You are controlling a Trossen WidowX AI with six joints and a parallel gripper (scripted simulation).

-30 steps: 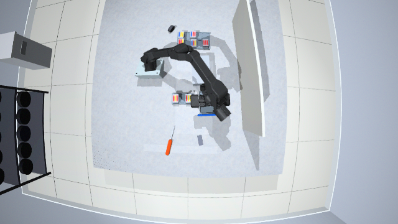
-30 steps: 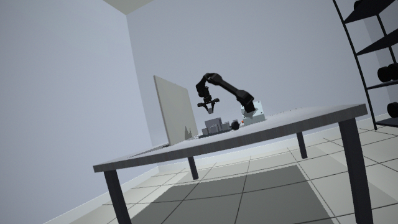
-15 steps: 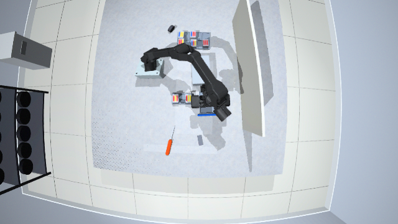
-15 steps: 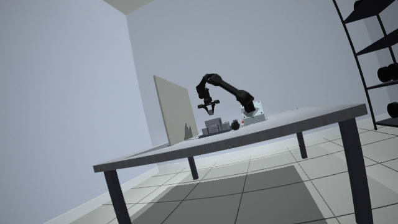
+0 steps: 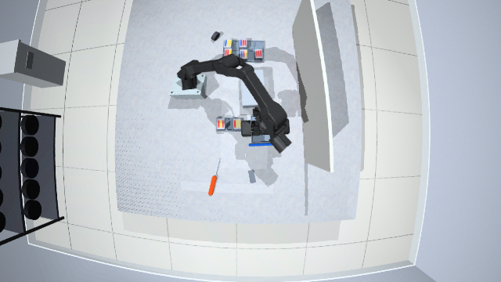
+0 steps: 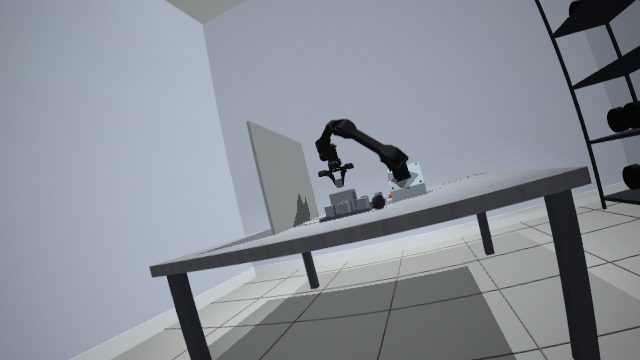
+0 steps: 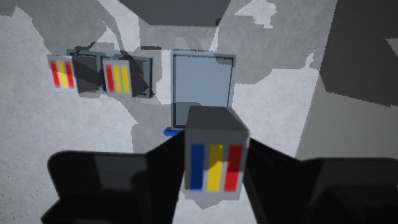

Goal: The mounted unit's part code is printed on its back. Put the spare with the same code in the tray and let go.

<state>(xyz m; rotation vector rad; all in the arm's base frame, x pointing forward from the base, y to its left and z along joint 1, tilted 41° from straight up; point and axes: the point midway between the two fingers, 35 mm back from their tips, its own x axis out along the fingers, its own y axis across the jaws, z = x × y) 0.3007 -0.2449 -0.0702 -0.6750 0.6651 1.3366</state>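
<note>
My gripper tip is now 13 cm above the grey tray and 1 cm past it. The rest, counted from my gripper tip: black tape roll (50 cm to the left, 18 cm behind, 11 cm below); then pale box (20 cm to the left, 8 cm below, 3 cm behind); then tall grey panel (21 cm ahead, 18 cm to the left, 9 cm above).
</note>
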